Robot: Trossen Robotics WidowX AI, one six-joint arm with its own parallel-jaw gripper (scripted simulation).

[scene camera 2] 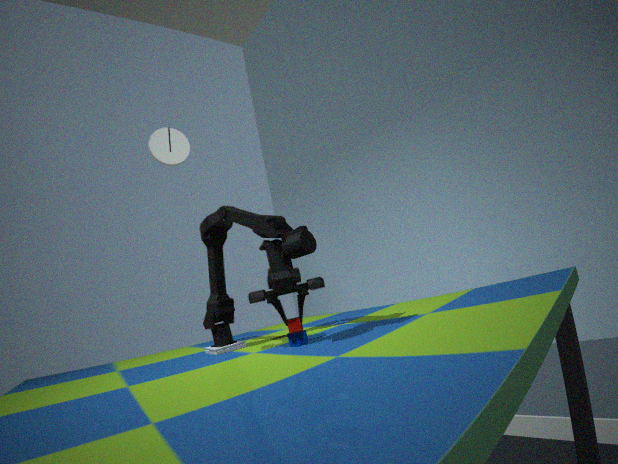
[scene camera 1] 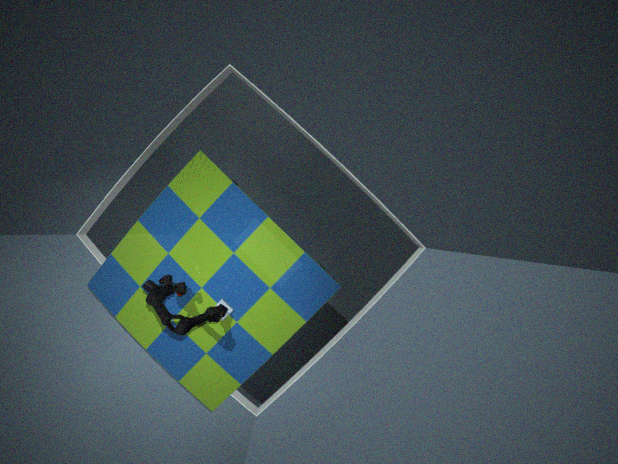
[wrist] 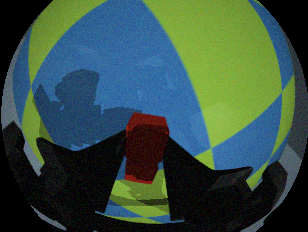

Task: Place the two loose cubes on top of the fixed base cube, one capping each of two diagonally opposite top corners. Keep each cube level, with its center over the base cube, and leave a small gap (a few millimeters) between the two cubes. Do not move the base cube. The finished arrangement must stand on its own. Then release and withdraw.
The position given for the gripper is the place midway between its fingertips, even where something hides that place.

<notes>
The gripper [scene camera 2: 294, 324] holds a red cube [wrist: 146, 136].
The gripper also shows in the wrist view [wrist: 146, 137]. Scene camera 1 does not show the red cube, which is hidden by the gripper.
</notes>
